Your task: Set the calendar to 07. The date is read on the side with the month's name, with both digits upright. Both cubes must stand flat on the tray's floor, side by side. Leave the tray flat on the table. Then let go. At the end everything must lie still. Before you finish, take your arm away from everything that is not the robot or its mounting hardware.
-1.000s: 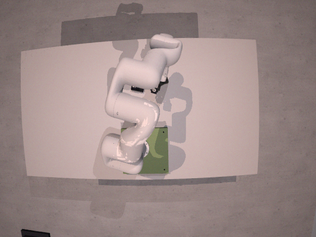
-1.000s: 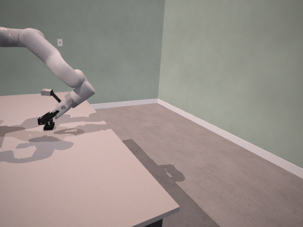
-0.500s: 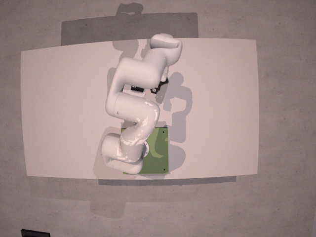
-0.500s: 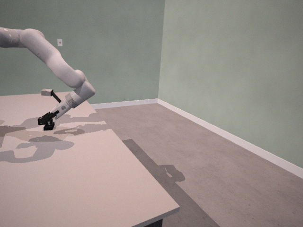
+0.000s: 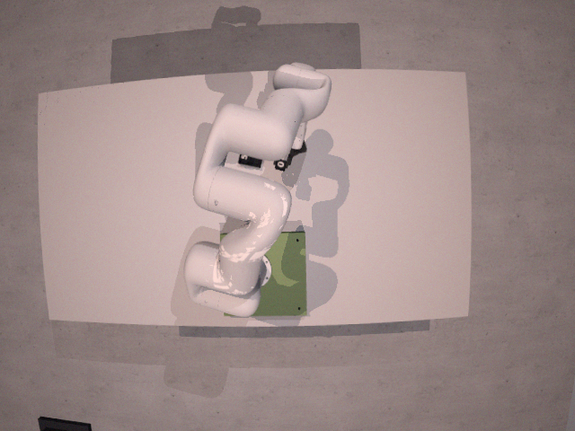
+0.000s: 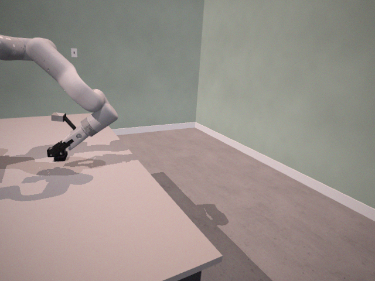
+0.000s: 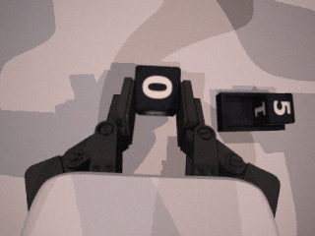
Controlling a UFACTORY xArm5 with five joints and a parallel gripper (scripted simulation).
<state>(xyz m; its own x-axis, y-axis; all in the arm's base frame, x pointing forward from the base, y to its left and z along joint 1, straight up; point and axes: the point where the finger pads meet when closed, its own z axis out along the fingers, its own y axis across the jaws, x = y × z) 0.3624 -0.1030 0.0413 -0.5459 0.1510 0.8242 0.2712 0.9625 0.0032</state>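
My gripper is now 10 mm short of the black calendar tray, 110 mm to the right of it and 80 mm above it. From my hand the other things lie so: black cube 20 mm behind, 10 mm below.
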